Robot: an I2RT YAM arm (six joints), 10 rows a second.
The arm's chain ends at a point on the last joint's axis. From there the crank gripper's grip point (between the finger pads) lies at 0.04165 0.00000 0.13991 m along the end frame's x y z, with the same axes.
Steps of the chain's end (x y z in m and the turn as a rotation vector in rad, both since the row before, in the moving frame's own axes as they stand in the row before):
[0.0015 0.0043 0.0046 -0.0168 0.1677 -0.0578]
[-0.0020 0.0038 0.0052 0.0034 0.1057 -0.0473]
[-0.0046 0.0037 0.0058 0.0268 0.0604 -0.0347]
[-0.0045 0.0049 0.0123 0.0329 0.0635 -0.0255]
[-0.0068 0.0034 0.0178 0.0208 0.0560 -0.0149]
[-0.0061 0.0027 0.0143 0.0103 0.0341 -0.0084]
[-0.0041 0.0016 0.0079 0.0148 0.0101 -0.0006]
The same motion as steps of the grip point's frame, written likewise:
[0.0243 0.0035 -0.0043 -0.0168 0.1677 -0.0578]
[0.0125 0.0010 0.0000 0.0034 0.1057 -0.0473]
[0.0037 -0.0016 0.0030 0.0268 0.0604 -0.0347]
[0.0042 -0.0008 0.0093 0.0329 0.0635 -0.0255]
[0.0009 -0.0002 0.0152 0.0208 0.0560 -0.0149]
[-0.0014 0.0009 0.0128 0.0103 0.0341 -0.0084]
[-0.0027 -0.0005 0.0075 0.0148 0.0101 -0.0006]

